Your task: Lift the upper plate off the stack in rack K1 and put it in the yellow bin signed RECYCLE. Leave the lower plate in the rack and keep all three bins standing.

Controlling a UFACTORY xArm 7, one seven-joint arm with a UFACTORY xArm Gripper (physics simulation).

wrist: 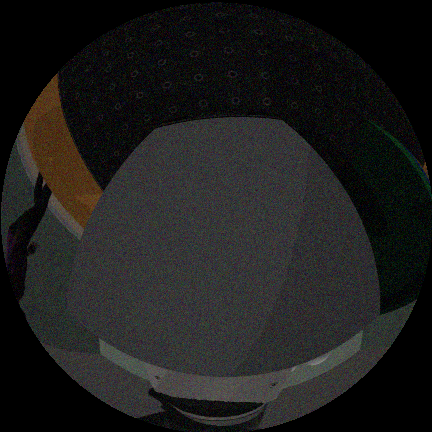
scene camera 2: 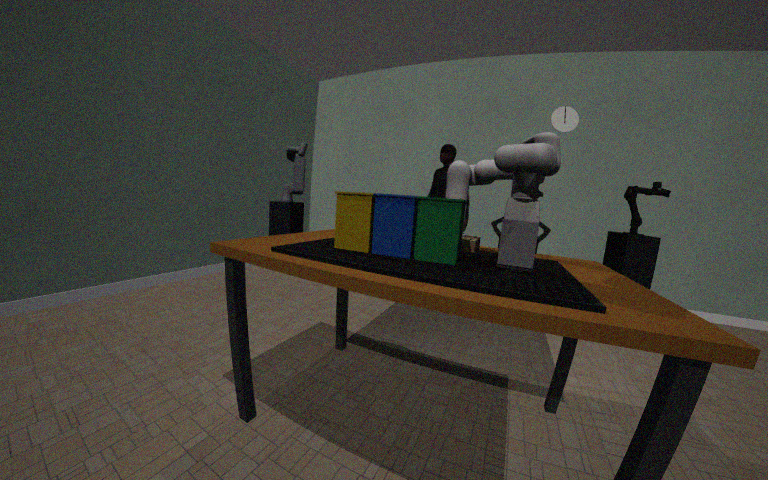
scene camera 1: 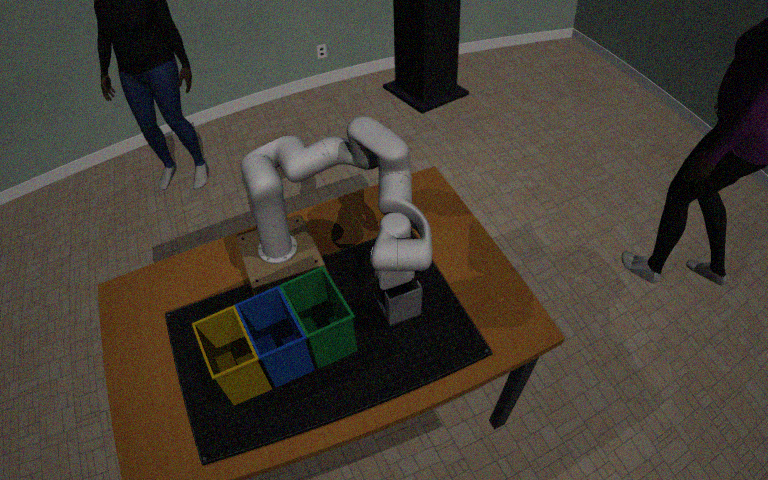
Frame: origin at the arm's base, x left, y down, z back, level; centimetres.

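Seen in the pictures: gripper, fingertip midpoint: point(scene camera 1: 395, 293); arm's base at its link origin: point(scene camera 1: 277, 249).
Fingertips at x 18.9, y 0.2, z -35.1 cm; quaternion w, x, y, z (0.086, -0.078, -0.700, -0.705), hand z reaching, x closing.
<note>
Offsets run from my fingertips to a thing's top centre. Level surfaces: height alone.
A grey open-topped box, which I take for rack K1 {dx -0.2, dy -9.8, dz +0.2 cm} point(scene camera 1: 404, 305) point(scene camera 2: 516, 244), stands upright right of the bins; its grey wall point(wrist: 215, 240) fills the middle of the wrist view. My gripper point(scene camera 1: 396, 279) point(scene camera 2: 521, 209) points down at the box's top, its fingers hidden by the walls; it is open, with nothing held. Neither plate shows in any view. The yellow bin {dx -48.8, dy -13.9, dz +5.3 cm} point(scene camera 1: 244, 384) point(scene camera 2: 353, 221) stands upright at the left end of the row; its sign cannot be read. The blue bin {dx -35.8, dy -13.9, dz +3.7 cm} point(scene camera 1: 289, 362) point(scene camera 2: 392, 226) and green bin {dx -22.9, dy -13.9, dz +2.2 cm} point(scene camera 1: 335, 341) point(scene camera 2: 437, 230) stand upright beside it.
The bins and the grey box stand on a black mat {dy +4.1 cm} point(scene camera 1: 362, 390) point(scene camera 2: 543, 283) point(wrist: 220, 60) on the wooden table {dy +5.4 cm} point(scene camera 1: 509, 311) point(scene camera 2: 651, 316) point(wrist: 50, 135). The green bin is nearest the grey box. The arm's base plate point(scene camera 1: 288, 266) lies behind the bins.
</note>
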